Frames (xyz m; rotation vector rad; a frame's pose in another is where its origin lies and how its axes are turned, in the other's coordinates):
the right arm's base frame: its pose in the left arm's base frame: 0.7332 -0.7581 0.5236 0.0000 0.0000 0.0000
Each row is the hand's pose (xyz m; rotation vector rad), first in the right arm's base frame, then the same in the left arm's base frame.
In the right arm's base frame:
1: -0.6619 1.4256 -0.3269 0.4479 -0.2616 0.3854
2: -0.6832 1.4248 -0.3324 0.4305 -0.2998 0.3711
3: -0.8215 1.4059 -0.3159 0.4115 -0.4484 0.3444
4: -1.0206 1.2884 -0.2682 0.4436 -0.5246 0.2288
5: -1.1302 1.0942 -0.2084 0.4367 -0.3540 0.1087
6: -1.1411 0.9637 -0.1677 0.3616 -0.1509 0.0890
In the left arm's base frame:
1: 0.0713 0.6675 0.1967 0.4479 -0.2616 0.3854
2: 0.0500 0.6667 0.1912 0.4305 -0.2998 0.3711
3: -0.0883 0.6478 0.2077 0.4115 -0.4484 0.3444
4: -0.2874 0.5303 0.2554 0.4436 -0.5246 0.2288
5: -0.3970 0.3361 0.3152 0.4367 -0.3540 0.1087
6: -0.4079 0.2056 0.3559 0.3616 -0.1509 0.0890

